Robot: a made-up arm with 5 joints. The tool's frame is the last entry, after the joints.
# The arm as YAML. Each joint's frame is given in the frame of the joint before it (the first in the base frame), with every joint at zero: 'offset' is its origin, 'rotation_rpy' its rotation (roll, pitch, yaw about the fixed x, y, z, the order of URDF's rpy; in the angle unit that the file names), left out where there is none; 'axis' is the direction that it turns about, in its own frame. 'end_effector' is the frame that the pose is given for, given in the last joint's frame.
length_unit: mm
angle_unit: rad
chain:
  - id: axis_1
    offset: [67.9, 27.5, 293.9]
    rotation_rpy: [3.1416, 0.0, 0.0]
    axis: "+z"
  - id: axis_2
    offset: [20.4, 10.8, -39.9]
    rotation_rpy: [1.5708, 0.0, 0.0]
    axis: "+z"
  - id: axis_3
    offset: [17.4, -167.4, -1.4]
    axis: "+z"
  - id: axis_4
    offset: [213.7, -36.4, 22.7]
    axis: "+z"
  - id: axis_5
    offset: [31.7, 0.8, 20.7]
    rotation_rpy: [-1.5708, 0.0, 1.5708]
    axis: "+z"
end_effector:
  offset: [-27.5, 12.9, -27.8]
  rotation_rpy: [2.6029, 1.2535, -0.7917]
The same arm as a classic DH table. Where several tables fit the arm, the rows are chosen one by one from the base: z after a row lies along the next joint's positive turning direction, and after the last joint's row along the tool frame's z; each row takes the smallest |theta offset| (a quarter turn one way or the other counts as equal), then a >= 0, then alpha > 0; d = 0 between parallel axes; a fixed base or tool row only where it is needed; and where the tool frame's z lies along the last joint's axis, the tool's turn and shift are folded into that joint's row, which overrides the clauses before.
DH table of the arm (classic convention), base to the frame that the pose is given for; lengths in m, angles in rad. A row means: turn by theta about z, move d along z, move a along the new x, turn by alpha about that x. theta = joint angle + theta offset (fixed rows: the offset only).
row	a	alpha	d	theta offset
base (fixed)	0.0733	3.1416	0	0.3848
axis_1	0.0204	1.5708	-0.3338	0.3848
axis_2	0.1683	0	0	-1.4672
axis_3	0.2168	0	0	1.2985
axis_4	-0.0008	1.5708	0.0312	-1.4021
axis_5	-0.0063	1.8419	-0.0512	1.3406
tool (fixed)	0	0	0.0308	-1.4039

